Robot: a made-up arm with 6 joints.
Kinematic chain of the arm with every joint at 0, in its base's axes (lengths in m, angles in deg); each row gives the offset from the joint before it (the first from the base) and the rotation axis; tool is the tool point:
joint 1: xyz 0 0 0.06 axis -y
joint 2: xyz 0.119 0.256 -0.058 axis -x
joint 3: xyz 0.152 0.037 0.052 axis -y
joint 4: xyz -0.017 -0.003 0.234 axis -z
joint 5: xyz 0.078 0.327 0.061 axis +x
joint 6: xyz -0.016 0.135 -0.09 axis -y
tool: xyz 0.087 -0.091 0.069
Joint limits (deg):
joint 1: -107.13..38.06
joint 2: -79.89..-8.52
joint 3: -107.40..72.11
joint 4: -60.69..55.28
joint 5: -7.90..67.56
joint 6: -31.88..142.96
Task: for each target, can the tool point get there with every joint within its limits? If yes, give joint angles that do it. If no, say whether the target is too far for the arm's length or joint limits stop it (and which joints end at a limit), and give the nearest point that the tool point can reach.
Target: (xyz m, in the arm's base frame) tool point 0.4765 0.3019 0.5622
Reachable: yes | joints 11.91 -51.07 -91.10 -46.85 -0.80 16.31
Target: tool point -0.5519 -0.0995 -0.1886
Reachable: no: joint limits stop it (at a limit: joint 1, joint 2, joint 4, joint 5, joint 6) | nearest point -0.2751 0.0575 0.0758 | short by 0.414 m
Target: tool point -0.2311 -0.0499 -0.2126
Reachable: no: joint limits stop it (at a limit: joint 1, joint 2, joint 4, joint 5, joint 6) | nearest point 0.0052 -0.1918 -0.3331 | short by 0.301 m
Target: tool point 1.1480 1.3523 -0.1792
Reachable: no: too far | nearest point 0.5930 0.7109 -0.0636 | short by 0.856 m
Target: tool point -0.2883 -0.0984 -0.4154
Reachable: no: joint limits stop it (at a limit: joint 1, joint 2, joint 4, joint 5, joint 6) | nearest point -0.0698 -0.0874 -0.5134 | short by 0.240 m
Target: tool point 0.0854 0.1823 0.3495
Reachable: yes | joints -36.93 -57.87 12.79 -50.20 7.04 109.08
